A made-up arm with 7 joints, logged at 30 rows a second.
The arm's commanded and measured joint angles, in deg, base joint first. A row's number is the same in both.
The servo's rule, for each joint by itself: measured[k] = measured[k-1] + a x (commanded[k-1-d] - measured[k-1]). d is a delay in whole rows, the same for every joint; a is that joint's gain. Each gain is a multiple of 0.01, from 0.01 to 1. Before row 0 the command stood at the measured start. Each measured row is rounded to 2 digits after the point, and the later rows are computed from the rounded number. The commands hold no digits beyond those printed.
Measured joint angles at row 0:
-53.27, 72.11, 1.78, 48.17, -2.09, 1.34, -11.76
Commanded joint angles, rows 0 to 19:
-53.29, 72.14, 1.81, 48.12, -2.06, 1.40, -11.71
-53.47, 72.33, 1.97, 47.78, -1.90, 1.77, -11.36
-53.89, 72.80, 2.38, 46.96, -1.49, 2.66, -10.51
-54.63, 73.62, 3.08, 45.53, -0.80, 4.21, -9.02
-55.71, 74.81, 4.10, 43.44, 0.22, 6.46, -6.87
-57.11, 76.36, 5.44, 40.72, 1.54, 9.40, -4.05
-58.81, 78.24, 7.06, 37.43, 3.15, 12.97, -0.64
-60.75, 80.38, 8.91, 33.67, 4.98, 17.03, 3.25
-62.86, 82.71, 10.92, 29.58, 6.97, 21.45, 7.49
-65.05, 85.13, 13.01, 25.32, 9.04, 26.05, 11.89
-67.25, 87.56, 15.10, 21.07, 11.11, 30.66, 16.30
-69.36, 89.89, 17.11, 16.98, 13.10, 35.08, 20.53
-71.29, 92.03, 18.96, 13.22, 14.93, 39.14, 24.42
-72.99, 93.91, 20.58, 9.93, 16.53, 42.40, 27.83
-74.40, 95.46, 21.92, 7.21, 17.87, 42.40, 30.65
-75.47, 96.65, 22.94, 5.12, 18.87, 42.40, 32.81
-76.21, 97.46, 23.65, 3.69, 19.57, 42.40, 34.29
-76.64, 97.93, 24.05, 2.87, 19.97, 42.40, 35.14
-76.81, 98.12, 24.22, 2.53, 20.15, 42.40, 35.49
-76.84, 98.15, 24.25, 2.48, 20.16, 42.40, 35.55
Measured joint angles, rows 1 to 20:
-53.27, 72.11, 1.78, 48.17, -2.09, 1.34, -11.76
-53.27, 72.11, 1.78, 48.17, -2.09, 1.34, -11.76
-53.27, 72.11, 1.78, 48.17, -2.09, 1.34, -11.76
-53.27, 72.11, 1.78, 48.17, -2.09, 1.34, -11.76
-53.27, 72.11, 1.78, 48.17, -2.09, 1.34, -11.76
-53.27, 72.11, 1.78, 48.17, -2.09, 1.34, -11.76
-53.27, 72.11, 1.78, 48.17, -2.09, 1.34, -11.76
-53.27, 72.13, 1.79, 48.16, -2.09, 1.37, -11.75
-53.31, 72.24, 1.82, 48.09, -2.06, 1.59, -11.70
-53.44, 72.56, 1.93, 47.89, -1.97, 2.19, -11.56
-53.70, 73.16, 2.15, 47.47, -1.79, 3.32, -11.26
-54.14, 74.10, 2.52, 46.74, -1.49, 5.08, -10.73
-54.79, 75.39, 3.07, 45.66, -1.04, 7.50, -9.93
-55.67, 77.01, 3.83, 44.18, -0.41, 10.56, -8.82
-56.79, 78.93, 4.80, 42.29, 0.40, 14.18, -7.37
-58.13, 81.08, 5.96, 40.00, 1.39, 18.25, -5.59
-59.65, 83.39, 7.30, 37.36, 2.54, 22.62, -3.49
-61.32, 85.77, 8.78, 34.43, 3.83, 27.12, -1.12
-63.09, 88.12, 10.36, 31.29, 5.22, 31.58, 1.48
-64.89, 90.35, 11.99, 28.04, 6.68, 35.81, 4.23
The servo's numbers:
d 7
a 0.22 0.57 0.19 0.18 0.15 0.56 0.12

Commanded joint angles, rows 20 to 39:
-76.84, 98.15, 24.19, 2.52, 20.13, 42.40, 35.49
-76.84, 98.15, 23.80, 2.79, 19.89, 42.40, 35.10
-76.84, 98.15, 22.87, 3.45, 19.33, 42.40, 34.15
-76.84, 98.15, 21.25, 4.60, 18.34, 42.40, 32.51
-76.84, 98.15, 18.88, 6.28, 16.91, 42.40, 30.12
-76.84, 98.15, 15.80, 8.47, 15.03, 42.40, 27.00
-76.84, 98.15, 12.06, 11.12, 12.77, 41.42, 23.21
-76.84, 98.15, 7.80, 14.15, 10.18, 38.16, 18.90
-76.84, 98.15, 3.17, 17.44, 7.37, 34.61, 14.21
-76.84, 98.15, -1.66, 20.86, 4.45, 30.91, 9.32
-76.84, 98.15, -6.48, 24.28, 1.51, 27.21, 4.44
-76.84, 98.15, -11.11, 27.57, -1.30, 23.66, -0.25
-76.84, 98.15, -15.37, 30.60, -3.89, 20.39, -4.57
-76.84, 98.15, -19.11, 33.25, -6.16, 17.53, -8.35
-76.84, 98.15, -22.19, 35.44, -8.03, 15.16, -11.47
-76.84, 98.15, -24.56, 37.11, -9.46, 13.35, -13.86
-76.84, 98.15, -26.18, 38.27, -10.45, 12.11, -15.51
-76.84, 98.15, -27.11, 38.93, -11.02, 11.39, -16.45
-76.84, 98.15, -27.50, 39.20, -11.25, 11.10, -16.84
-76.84, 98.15, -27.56, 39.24, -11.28, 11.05, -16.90
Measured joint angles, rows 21 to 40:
-66.67, 92.38, 13.62, 24.78, 8.16, 39.50, 7.06
-68.37, 94.14, 15.20, 21.62, 9.62, 41.12, 9.89
-69.93, 95.57, 16.67, 18.65, 11.01, 41.84, 12.64
-71.31, 96.65, 18.00, 15.96, 12.29, 42.15, 15.24
-72.48, 97.38, 19.15, 13.60, 13.44, 42.29, 17.63
-73.43, 97.80, 20.11, 11.61, 14.45, 42.35, 19.77
-74.18, 98.00, 20.90, 9.97, 15.31, 42.38, 21.66
-74.77, 98.09, 21.53, 8.63, 16.03, 42.39, 23.32
-75.23, 98.12, 21.96, 7.58, 16.61, 42.40, 24.73
-75.58, 98.14, 22.13, 6.84, 17.02, 42.40, 25.86
-75.86, 98.15, 21.96, 6.44, 17.22, 42.40, 26.66
-76.08, 98.15, 21.37, 6.41, 17.17, 42.40, 27.08
-76.25, 98.15, 20.31, 6.78, 16.85, 42.40, 27.07
-76.38, 98.15, 18.74, 7.56, 16.24, 41.85, 26.61
-76.48, 98.15, 16.66, 8.75, 15.33, 39.78, 25.68
-76.56, 98.15, 14.10, 10.31, 14.14, 36.88, 24.30
-76.62, 98.15, 11.11, 12.21, 12.69, 33.54, 22.50
-76.67, 98.15, 7.77, 14.38, 11.01, 30.00, 20.33
-76.71, 98.15, 4.18, 16.75, 9.16, 26.45, 17.86
-76.74, 98.15, 0.47, 19.24, 7.20, 23.06, 15.17

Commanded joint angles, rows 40 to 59:
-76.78, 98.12, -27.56, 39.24, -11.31, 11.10, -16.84
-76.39, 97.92, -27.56, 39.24, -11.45, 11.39, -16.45
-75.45, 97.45, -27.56, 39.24, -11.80, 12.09, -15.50
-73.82, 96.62, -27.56, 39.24, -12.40, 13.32, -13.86
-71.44, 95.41, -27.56, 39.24, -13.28, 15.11, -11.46
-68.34, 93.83, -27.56, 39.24, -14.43, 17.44, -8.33
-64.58, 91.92, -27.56, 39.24, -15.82, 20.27, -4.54
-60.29, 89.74, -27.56, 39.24, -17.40, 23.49, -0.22
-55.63, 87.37, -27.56, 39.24, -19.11, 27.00, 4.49
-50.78, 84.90, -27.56, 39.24, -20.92, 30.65, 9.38
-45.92, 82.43, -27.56, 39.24, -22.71, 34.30, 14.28
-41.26, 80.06, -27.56, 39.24, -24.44, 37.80, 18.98
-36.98, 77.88, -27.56, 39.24, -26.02, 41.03, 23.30
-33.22, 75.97, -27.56, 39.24, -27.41, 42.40, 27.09
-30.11, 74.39, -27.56, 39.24, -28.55, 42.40, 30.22
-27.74, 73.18, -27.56, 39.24, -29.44, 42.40, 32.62
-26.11, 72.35, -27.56, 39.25, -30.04, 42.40, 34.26
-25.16, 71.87, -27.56, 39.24, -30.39, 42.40, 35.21
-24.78, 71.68, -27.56, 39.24, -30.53, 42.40, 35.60
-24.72, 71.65, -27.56, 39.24, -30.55, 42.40, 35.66
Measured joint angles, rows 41 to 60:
-76.76, 98.15, -3.25, 21.76, 5.20, 19.96, 12.35
-76.78, 98.15, -6.85, 24.22, 3.22, 17.27, 9.49
-76.79, 98.15, -10.21, 26.54, 1.32, 15.07, 6.69
-76.80, 98.15, -13.24, 28.65, -0.45, 13.41, 4.03
-76.81, 98.15, -15.88, 30.50, -2.04, 12.28, 1.57
-76.82, 98.15, -18.09, 32.07, -3.42, 11.62, -0.64
-76.82, 98.15, -19.89, 33.36, -4.60, 11.30, -2.59
-76.81, 98.13, -21.35, 34.42, -5.61, 11.19, -4.30
-76.72, 98.01, -22.53, 35.29, -6.49, 11.30, -5.76
-76.44, 97.69, -23.49, 36.00, -7.29, 11.74, -6.93
-75.86, 97.08, -24.26, 36.58, -8.06, 12.62, -7.76
-74.89, 96.13, -24.89, 37.06, -8.84, 14.01, -8.20
-73.45, 94.82, -25.40, 37.45, -9.68, 15.93, -8.22
-71.50, 93.17, -25.81, 37.77, -10.60, 18.36, -7.78
-69.03, 91.21, -26.14, 38.03, -11.62, 21.23, -6.87
-66.08, 89.02, -26.41, 38.25, -12.74, 24.46, -5.51
-62.71, 86.67, -26.63, 38.43, -13.97, 27.93, -3.72
-59.02, 84.25, -26.81, 38.58, -15.28, 31.50, -1.56
-55.11, 81.86, -26.95, 38.70, -16.65, 35.03, 0.90
-51.12, 79.59, -27.07, 38.80, -18.06, 38.39, 3.59

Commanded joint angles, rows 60 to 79:
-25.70, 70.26, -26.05, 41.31, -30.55, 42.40, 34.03
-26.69, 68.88, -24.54, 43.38, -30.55, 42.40, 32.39
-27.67, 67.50, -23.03, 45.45, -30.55, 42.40, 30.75
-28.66, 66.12, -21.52, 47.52, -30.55, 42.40, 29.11
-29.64, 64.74, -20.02, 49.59, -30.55, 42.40, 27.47
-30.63, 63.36, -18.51, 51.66, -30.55, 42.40, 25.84
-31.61, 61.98, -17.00, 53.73, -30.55, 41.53, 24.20
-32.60, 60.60, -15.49, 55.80, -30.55, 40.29, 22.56
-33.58, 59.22, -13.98, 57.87, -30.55, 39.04, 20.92
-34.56, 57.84, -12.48, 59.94, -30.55, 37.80, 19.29
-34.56, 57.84, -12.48, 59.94, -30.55, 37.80, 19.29
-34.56, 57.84, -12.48, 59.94, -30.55, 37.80, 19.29
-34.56, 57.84, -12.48, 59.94, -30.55, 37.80, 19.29
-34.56, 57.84, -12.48, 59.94, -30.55, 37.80, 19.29
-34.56, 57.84, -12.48, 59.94, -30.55, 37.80, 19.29
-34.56, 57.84, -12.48, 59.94, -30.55, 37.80, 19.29
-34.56, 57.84, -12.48, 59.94, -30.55, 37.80, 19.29
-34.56, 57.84, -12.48, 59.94, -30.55, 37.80, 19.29
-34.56, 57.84, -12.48, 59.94, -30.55, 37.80, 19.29
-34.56, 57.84, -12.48, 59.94, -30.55, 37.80, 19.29
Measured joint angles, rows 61 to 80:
-47.18, 77.53, -27.16, 38.88, -19.46, 40.64, 6.41
-43.42, 75.74, -27.24, 38.94, -20.82, 41.63, 9.27
-39.97, 74.28, -27.30, 38.99, -22.11, 42.06, 12.07
-36.92, 73.18, -27.35, 39.04, -23.30, 42.25, 14.73
-34.33, 72.43, -27.39, 39.08, -24.36, 42.33, 17.19
-32.23, 72.00, -27.42, 39.11, -25.29, 42.37, 19.40
-30.58, 71.80, -27.45, 39.13, -26.08, 42.39, 21.35
-29.51, 70.92, -27.18, 39.52, -26.75, 42.40, 22.87
-28.89, 69.76, -26.68, 40.21, -27.32, 42.40, 24.01
-28.62, 68.47, -25.99, 41.15, -27.80, 42.40, 24.82
-28.63, 67.13, -25.14, 42.30, -28.21, 42.40, 25.33
-28.85, 65.77, -24.17, 43.61, -28.56, 42.40, 25.59
-29.24, 64.40, -23.09, 45.06, -28.86, 42.40, 25.62
-29.76, 63.02, -21.93, 46.62, -29.11, 41.91, 25.45
-30.38, 61.64, -20.71, 48.27, -29.33, 41.00, 25.10
-31.08, 60.26, -19.43, 50.00, -29.51, 39.90, 24.60
-31.85, 58.88, -18.11, 51.79, -29.67, 38.72, 23.96
-32.45, 58.29, -17.04, 53.26, -29.80, 38.20, 23.40
-32.91, 58.03, -16.17, 54.46, -29.91, 37.98, 22.91
-33.27, 57.92, -15.47, 55.45, -30.01, 37.88, 22.48

